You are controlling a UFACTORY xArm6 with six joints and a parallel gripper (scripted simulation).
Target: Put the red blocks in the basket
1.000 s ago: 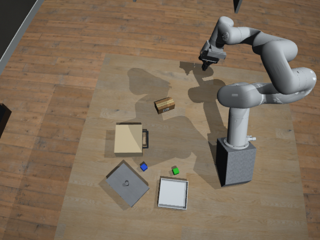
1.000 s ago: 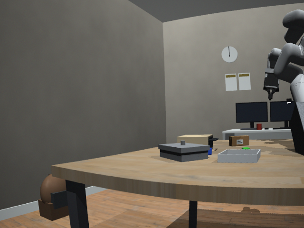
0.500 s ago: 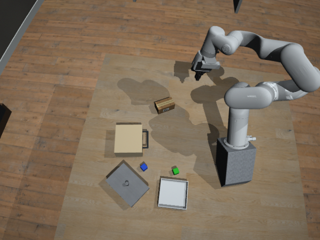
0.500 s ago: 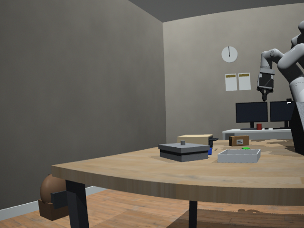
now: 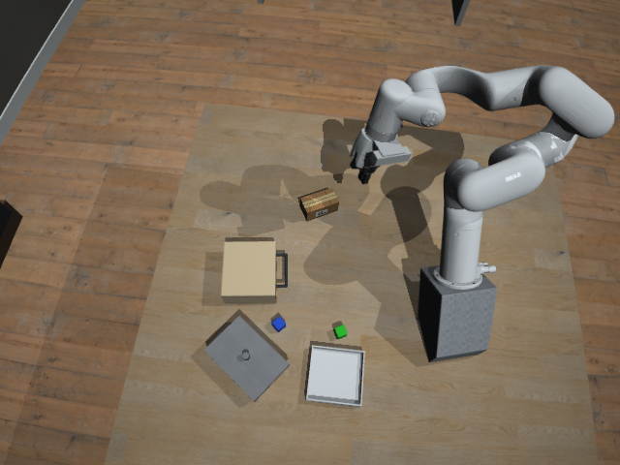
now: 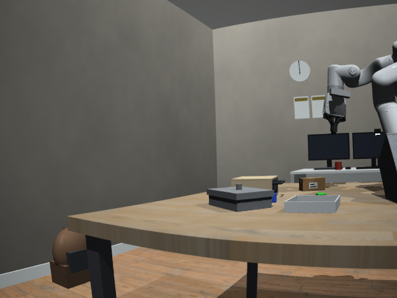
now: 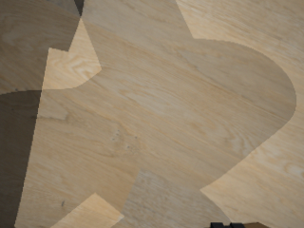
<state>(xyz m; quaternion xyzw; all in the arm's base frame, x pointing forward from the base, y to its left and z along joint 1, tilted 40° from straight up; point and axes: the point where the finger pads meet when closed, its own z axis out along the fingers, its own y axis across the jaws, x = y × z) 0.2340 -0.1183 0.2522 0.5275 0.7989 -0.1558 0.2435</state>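
Now: hand 31 cm short of the grey lid, 43 cm to the right of it and 21 cm above it. The rest, counted from my hand: light wooden cabinet: 30 cm ahead, 19 cm to the left, 22 cm below; brown cardboard box: 11 cm ahead, 5 cm to the right, 23 cm below; drawer: 29 cm ahead, 19 cm to the left, 23 cm below.
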